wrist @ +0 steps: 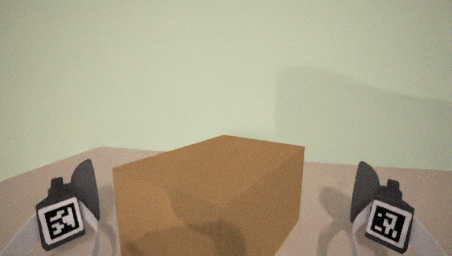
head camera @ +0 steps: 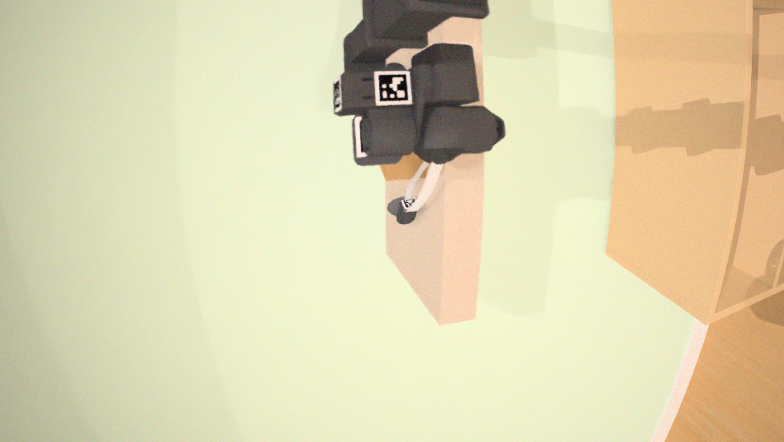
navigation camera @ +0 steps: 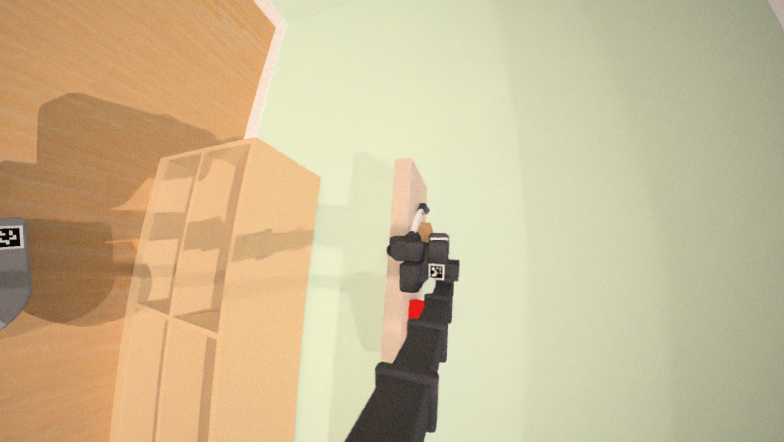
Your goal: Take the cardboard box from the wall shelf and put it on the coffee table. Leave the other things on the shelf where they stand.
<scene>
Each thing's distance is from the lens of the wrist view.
my gripper (wrist: 225, 182): 0.17 m
cardboard box (wrist: 228, 188): 0.09 m
pale wall shelf (wrist: 31, 187): 0.26 m
The marked spots on the pale wall shelf and the cardboard box are 0.20 m apart.
</scene>
